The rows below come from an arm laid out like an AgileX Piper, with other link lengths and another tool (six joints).
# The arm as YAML. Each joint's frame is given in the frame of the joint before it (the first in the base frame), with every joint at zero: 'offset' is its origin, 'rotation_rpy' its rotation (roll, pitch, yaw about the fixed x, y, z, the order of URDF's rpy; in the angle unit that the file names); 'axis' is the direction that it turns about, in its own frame. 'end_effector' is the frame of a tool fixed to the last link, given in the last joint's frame.
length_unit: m
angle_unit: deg
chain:
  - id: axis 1
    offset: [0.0, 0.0, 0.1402]
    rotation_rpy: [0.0, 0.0, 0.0]
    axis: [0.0, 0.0, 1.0]
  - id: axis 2
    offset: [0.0, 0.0, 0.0]
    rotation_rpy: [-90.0, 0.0, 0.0]
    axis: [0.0, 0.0, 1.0]
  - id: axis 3
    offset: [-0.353, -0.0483, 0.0]
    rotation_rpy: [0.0, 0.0, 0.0]
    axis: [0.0, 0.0, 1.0]
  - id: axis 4
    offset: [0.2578, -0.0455, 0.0]
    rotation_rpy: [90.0, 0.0, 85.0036]
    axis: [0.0, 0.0, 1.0]
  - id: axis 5
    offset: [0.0, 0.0, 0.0]
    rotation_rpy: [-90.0, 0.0, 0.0]
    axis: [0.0, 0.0, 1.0]
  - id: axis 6
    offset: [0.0, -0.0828, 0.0]
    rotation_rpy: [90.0, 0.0, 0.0]
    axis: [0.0, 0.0, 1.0]
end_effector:
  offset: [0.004, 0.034, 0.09]
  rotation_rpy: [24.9, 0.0, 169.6]
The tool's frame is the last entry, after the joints.
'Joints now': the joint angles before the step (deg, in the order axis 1, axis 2, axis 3, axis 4, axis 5, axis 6). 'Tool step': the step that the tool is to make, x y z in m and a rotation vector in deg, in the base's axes. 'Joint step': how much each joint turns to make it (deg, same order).
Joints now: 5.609 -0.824 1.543 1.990 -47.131 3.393
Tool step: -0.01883 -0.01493 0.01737 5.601 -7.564 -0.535
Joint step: 0.000 0.001 -0.305 5.024 -7.816 -0.378
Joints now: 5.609 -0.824 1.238 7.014 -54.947 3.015
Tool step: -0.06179 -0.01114 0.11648 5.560 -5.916 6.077
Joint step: -0.001 0.000 -25.338 5.543 19.324 1.515
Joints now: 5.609 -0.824 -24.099 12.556 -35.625 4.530
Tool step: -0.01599 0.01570 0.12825 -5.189 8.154 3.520
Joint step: -0.129 13.782 -31.801 -1.041 27.210 -0.107
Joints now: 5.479 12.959 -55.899 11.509 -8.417 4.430
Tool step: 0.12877 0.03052 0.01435 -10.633 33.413 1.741
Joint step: -0.002 19.047 -17.067 -1.241 32.962 -2.551
